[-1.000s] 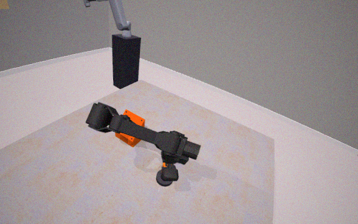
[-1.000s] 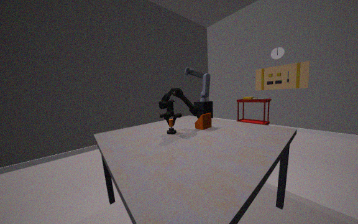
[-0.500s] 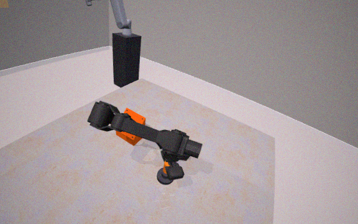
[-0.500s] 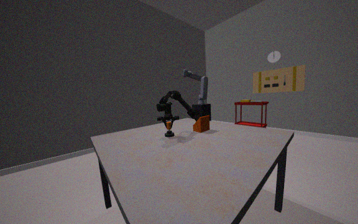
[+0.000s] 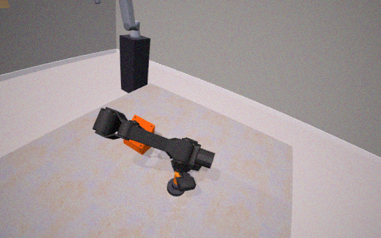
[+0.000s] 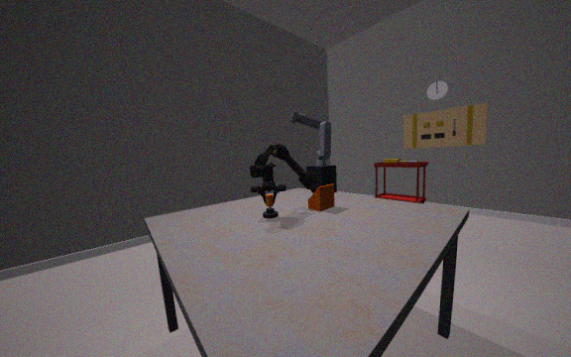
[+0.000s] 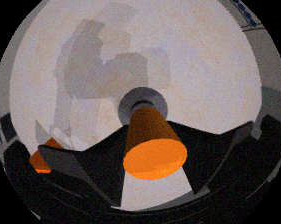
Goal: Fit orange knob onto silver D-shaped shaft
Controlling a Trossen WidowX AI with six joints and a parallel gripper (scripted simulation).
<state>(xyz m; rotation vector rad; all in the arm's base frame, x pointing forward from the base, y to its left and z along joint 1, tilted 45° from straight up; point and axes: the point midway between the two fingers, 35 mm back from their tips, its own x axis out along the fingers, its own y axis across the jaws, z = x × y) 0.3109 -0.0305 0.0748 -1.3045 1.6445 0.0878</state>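
Now: gripper tip 30 mm below the orange knob. Round my gripper tip: round dark pedestal: 40 mm below.
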